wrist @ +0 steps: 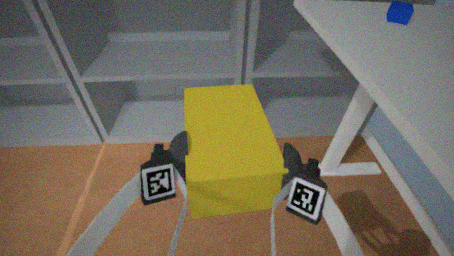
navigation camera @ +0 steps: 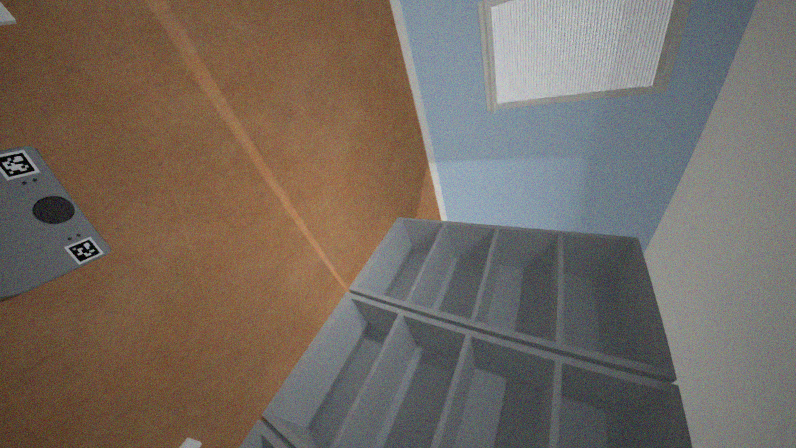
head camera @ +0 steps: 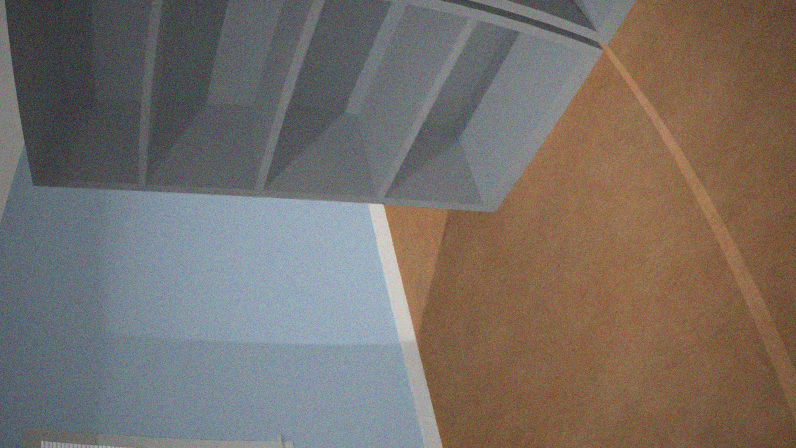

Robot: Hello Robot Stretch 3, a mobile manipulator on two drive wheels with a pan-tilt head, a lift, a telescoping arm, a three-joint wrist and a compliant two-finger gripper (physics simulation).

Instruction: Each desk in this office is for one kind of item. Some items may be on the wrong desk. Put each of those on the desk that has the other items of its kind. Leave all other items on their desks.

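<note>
A window with blinds (navigation camera: pixel 528 60) is there for me to see, and so is my own gripper (wrist: pixel 233 155).
</note>
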